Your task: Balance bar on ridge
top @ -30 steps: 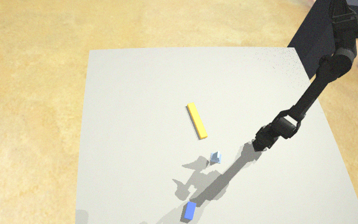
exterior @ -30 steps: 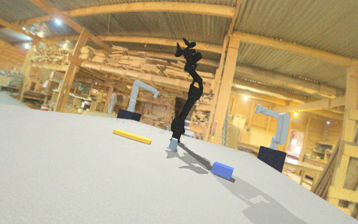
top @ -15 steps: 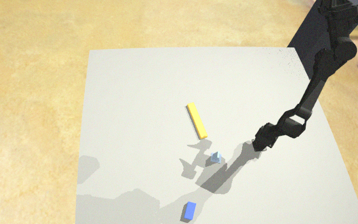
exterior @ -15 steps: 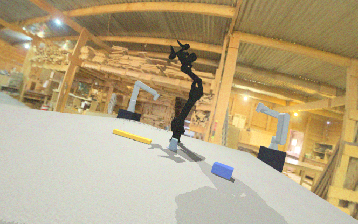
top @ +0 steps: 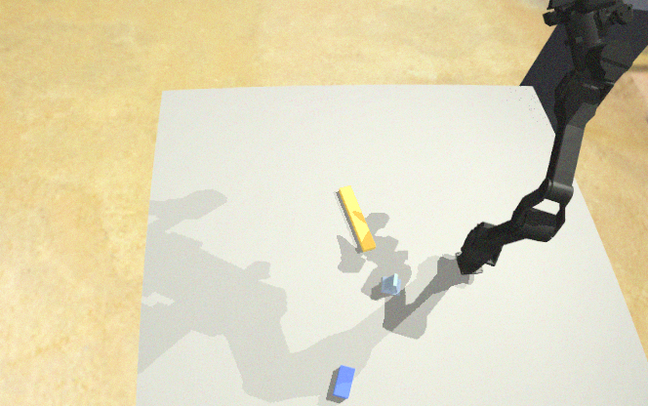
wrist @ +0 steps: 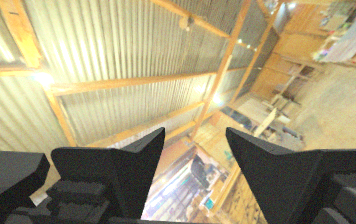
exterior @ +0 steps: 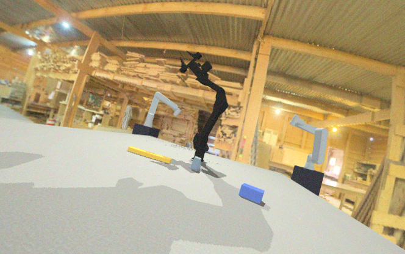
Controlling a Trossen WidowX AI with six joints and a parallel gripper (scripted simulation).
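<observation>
My gripper tip is now 670 mm above the bar, 310 mm short of it and 150 mm to the right of it. The rest, counted from my gripper tip: blue block (660 mm below, 570 mm to the left, 400 mm ahead).
</observation>
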